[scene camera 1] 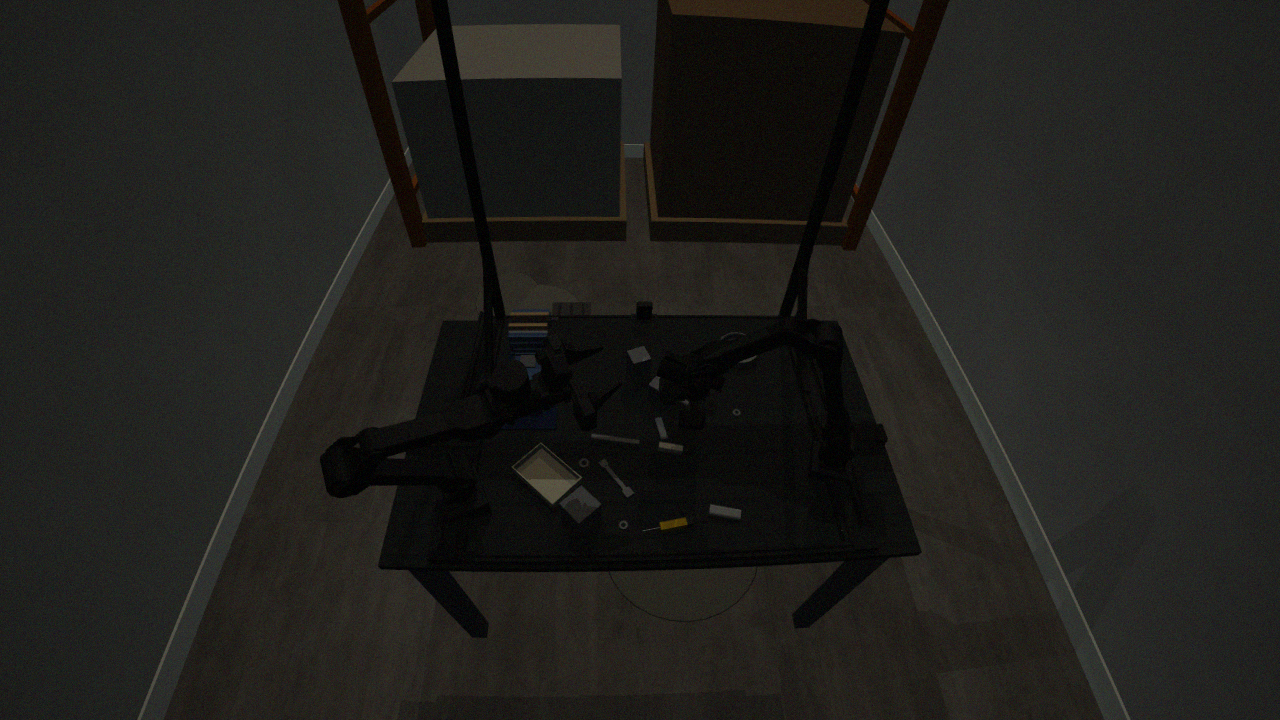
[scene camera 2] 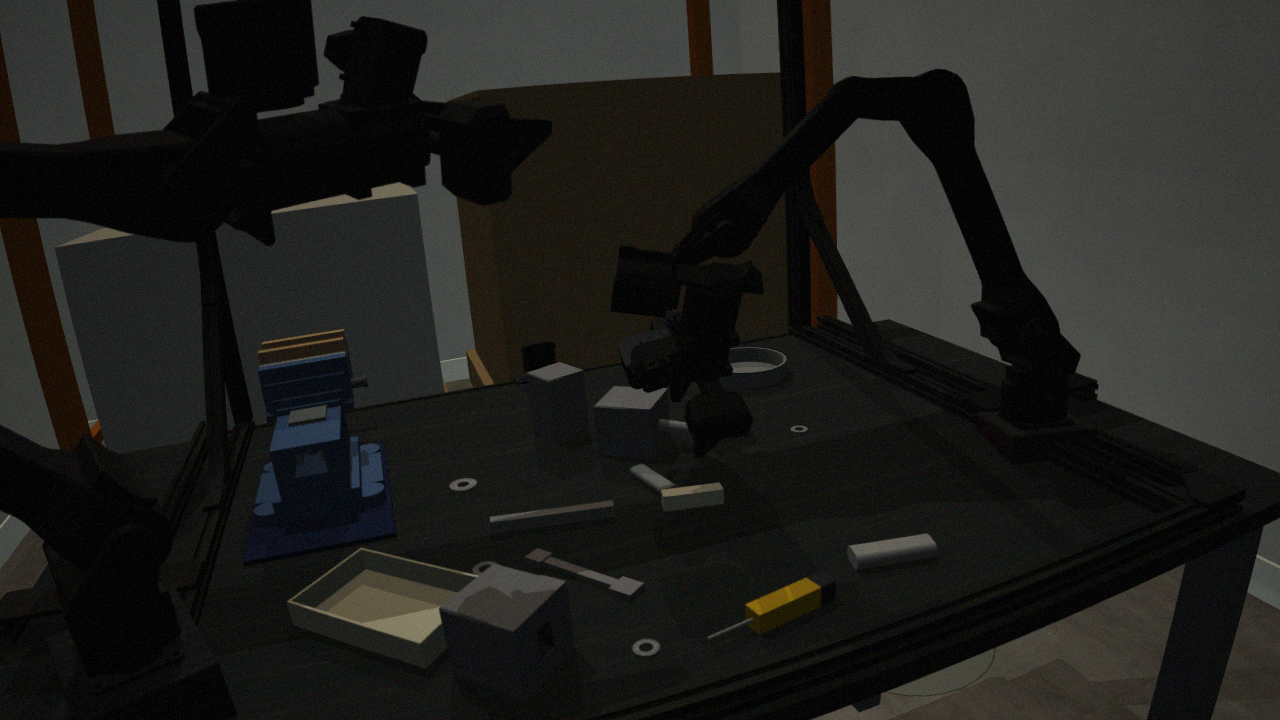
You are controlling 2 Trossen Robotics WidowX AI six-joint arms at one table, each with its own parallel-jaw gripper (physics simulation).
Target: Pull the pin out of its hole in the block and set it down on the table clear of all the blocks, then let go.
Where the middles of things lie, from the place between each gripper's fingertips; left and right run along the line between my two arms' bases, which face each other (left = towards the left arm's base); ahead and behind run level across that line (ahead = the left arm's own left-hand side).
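The wrench-like piece (scene camera 2: 625, 587) is 30 mm ahead of my right hand and 370 mm below it. Counting from that same right hand, I find the grey rod (scene camera 2: 555, 516) 70 mm behind, 10 mm to the left and 370 mm below, while the round dish (scene camera 2: 753, 367) is 330 mm behind, 390 mm to the left and 370 mm below. Going by their middles, of the things named here the round dish is the farthest from my right hand.
From my left hand, the wrench-like piece is 20 cm ahead, 21 cm to the right and 2 cm below. The round dish is 16 cm behind my left hand, 18 cm to the left of it and 1 cm below it, whereas the grey rod is 10 cm ahead of that hand, 20 cm to the right of it and 1 cm below it. Going by its middle, the grey rod is nearer to my left hand than to my right hand.
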